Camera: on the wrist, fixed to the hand. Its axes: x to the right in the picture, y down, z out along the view.
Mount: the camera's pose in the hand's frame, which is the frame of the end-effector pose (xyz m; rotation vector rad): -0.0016 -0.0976 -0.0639 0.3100 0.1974 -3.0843
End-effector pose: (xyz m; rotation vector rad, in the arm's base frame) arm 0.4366 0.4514 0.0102 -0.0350 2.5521 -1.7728
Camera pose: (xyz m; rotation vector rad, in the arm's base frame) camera 0.4355 0.4772 0.1240 1.7899 0.1208 0.2524
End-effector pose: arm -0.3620 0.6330 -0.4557 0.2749 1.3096 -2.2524
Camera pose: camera -0.4172 0.7272 -0.4146 0.8376 -0.0896 0.6557
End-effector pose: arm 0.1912 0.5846 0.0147 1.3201 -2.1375 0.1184
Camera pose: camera 0.3022 0.5616 0.0424 2.5542 1.5379 -0.5865
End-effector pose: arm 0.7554 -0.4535 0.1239 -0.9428 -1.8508 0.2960
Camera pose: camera 0.7643 -0.5326 0.2092 2.1995 -0.9871 -1.2214
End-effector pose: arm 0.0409 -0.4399 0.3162 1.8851 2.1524 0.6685
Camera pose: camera -0.0731 -0.4623 0.3272 -2.0978 1.9782 -0.3775
